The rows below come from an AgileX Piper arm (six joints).
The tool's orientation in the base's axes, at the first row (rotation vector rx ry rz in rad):
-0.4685 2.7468 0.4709
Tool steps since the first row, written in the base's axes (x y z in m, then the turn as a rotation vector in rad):
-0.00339 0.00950 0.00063 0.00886 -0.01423 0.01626
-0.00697 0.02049 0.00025 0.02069 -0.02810 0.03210
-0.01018 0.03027 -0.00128 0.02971 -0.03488 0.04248
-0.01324 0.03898 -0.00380 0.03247 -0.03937 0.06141
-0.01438 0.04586 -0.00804 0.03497 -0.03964 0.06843
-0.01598 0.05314 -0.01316 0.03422 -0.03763 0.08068
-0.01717 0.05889 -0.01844 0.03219 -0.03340 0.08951
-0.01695 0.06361 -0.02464 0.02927 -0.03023 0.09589
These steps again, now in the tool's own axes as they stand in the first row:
0.00032 0.00988 0.00209 -0.00999 -0.01164 -0.01761
0.00078 0.02090 0.00558 -0.02259 -0.02416 -0.03397
0.00164 0.03040 0.00975 -0.03260 -0.03076 -0.04353
0.00299 0.03862 0.01445 -0.04062 -0.03077 -0.06147
0.00372 0.04405 0.02049 -0.04529 -0.03007 -0.06724
0.00506 0.04978 0.02736 -0.04950 -0.02476 -0.07767
0.00649 0.05395 0.03391 -0.05193 -0.01791 -0.08453
0.00726 0.05644 0.04126 -0.05241 -0.01233 -0.08981

